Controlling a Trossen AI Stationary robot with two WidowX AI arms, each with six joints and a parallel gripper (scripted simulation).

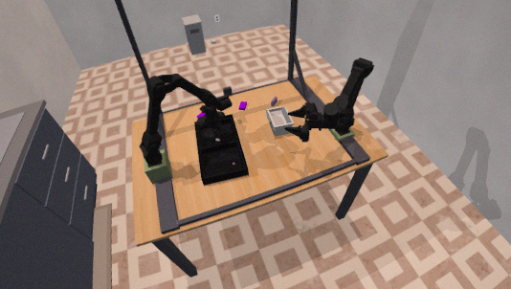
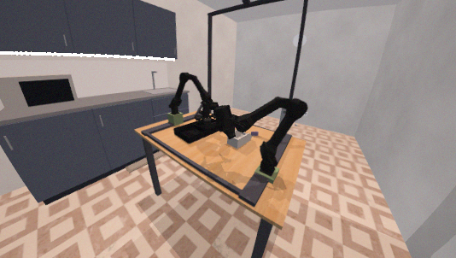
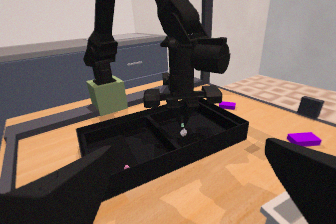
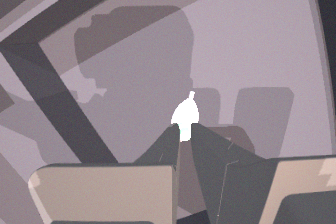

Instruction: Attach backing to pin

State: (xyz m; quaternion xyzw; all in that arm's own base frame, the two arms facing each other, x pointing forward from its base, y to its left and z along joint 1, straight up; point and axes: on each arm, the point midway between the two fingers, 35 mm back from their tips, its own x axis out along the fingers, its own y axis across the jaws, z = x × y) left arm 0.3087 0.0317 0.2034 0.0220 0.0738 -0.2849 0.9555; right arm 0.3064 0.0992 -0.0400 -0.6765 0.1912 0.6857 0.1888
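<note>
The silver leaf-shaped pin is 5 cm below my right hand and 1 cm behind it. The rest, counted from my right hand: black two-compartment tray 6 cm ahead, 4 cm below; then grey bin 34 cm to the left, 3 cm behind, 2 cm below.
</note>
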